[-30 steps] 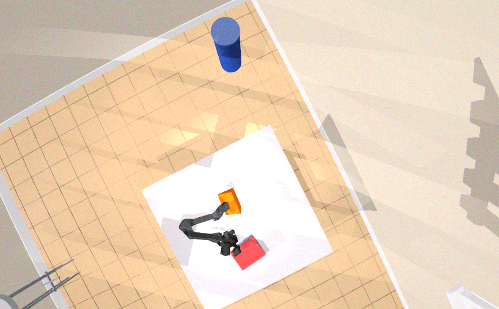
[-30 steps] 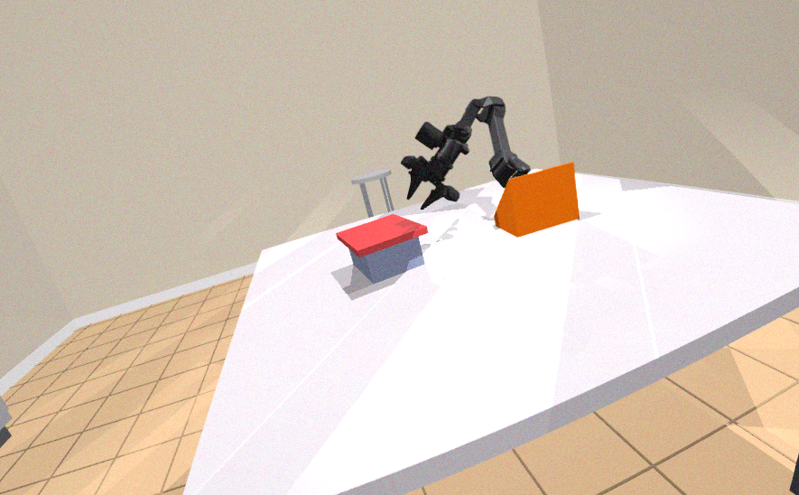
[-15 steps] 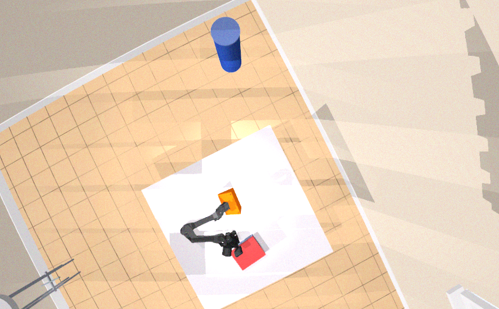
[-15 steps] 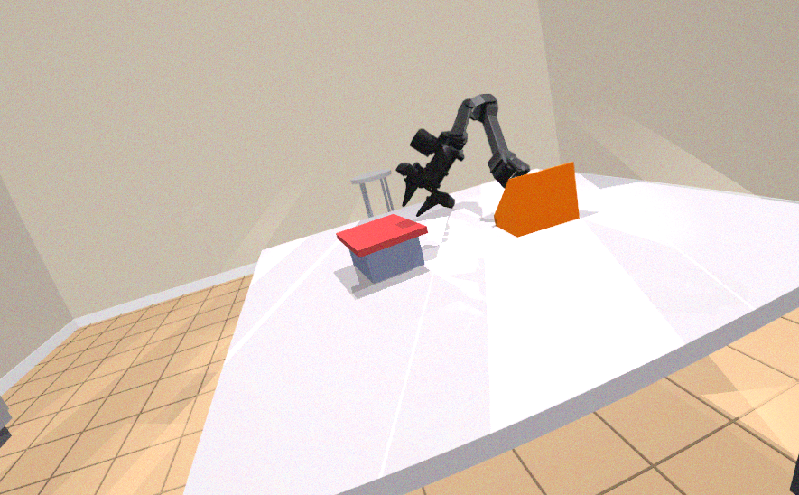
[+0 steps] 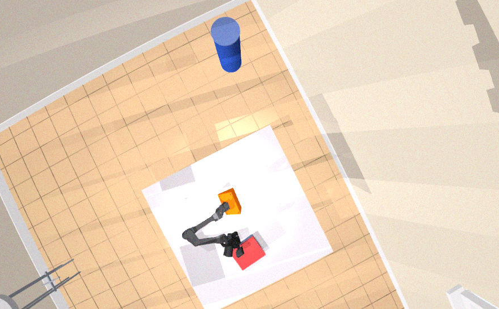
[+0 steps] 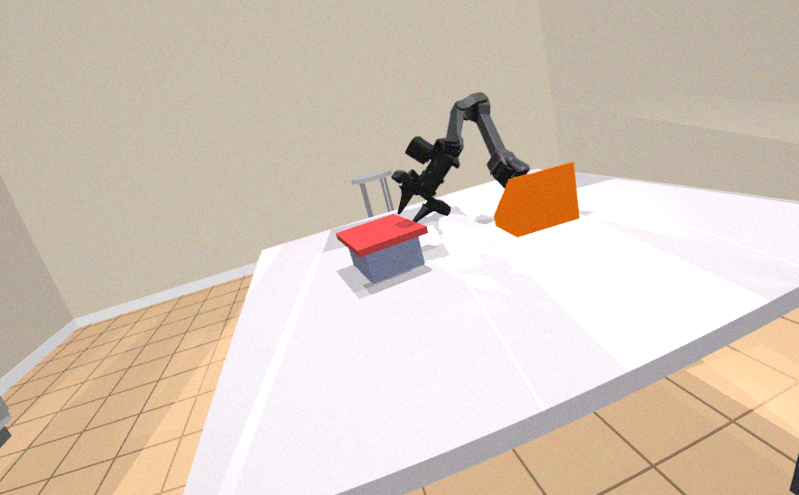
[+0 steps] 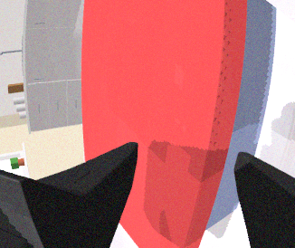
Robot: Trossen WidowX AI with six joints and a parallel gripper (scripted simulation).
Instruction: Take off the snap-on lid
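My gripper tip is now 8 cm short of the red lid, 3 cm to the right of it and 1 cm above it. Also, from my gripper tip: storage box (8 cm ahead, 6 cm below, 3 cm to the left).
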